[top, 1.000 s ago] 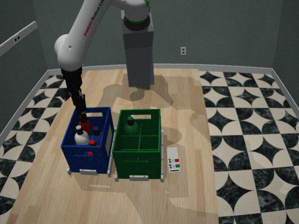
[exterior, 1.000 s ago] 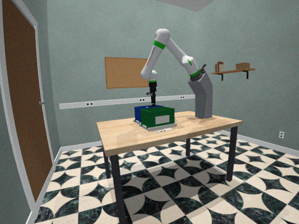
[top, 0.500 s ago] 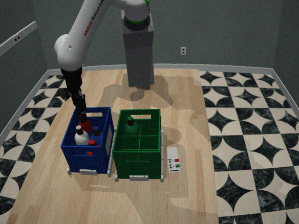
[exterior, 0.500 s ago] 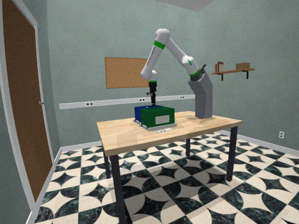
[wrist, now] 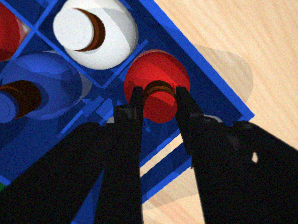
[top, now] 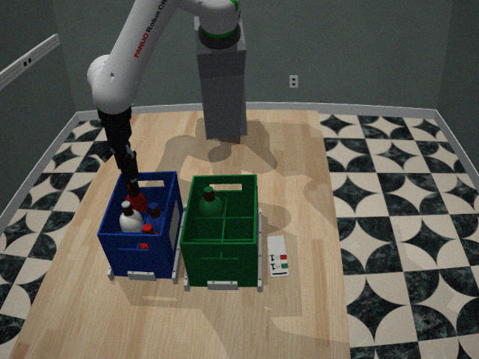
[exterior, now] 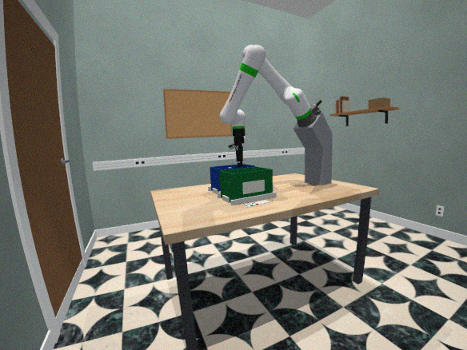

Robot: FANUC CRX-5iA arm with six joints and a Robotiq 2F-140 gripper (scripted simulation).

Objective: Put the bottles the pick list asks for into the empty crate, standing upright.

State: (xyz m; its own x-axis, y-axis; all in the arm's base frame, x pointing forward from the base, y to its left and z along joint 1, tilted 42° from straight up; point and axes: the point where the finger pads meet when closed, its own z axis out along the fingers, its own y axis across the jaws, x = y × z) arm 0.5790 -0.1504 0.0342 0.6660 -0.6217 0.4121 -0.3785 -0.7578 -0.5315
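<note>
Right now the red-label bottle is 80 mm below my hand. From my hand the other things lie so: blue bottle: 110 mm to the left, 80 mm below, 70 mm ahead; then white bottle: 80 mm below, 80 mm ahead, 20 mm to the left; then blue crate: 90 mm below, 70 mm to the left, 70 mm ahead.
</note>
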